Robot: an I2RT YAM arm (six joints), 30 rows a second.
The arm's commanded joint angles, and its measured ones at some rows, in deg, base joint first. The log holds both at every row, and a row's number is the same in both.
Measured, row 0:
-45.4, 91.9, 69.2, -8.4, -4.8, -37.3
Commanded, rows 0 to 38:
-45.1, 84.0, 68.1, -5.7, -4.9, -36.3
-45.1, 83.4, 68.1, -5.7, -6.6, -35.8
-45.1, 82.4, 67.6, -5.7, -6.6, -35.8
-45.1, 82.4, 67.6, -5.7, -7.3, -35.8
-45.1, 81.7, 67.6, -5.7, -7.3, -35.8
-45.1, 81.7, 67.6, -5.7, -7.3, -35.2
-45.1, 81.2, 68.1, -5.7, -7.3, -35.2
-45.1, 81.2, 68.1, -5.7, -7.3, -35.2
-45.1, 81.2, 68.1, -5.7, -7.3, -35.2
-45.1, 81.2, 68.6, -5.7, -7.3, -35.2
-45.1, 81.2, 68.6, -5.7, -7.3, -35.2
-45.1, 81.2, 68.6, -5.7, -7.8, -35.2
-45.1, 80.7, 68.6, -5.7, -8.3, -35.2
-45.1, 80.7, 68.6, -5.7, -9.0, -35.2
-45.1, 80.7, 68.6, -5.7, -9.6, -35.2
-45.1, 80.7, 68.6, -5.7, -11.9, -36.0
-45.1, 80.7, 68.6, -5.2, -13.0, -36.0
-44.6, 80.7, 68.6, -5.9, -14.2, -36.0
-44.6, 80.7, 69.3, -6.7, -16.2, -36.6
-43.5, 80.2, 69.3, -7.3, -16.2, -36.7
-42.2, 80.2, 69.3, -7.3, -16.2, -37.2
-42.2, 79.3, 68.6, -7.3, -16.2, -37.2
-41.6, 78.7, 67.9, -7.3, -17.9, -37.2
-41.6, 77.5, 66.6, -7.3, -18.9, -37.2
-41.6, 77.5, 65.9, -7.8, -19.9, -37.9
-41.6, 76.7, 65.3, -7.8, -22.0, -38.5
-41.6, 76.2, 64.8, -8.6, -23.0, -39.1
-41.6, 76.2, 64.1, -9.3, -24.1, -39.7
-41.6, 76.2, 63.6, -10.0, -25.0, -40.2
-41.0, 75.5, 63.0, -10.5, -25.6, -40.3
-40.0, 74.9, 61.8, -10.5, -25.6, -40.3
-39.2, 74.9, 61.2, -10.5, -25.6, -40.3
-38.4, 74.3, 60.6, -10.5, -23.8, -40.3
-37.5, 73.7, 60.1, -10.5, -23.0, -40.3
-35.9, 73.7, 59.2, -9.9, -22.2, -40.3
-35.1, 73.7, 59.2, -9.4, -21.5, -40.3
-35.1, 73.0, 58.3, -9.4, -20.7, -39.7
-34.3, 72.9, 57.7, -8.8, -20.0, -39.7
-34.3, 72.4, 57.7, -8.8, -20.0, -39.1
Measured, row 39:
-34.9, 75.4, 58.6, -9.9, -21.2, -39.5
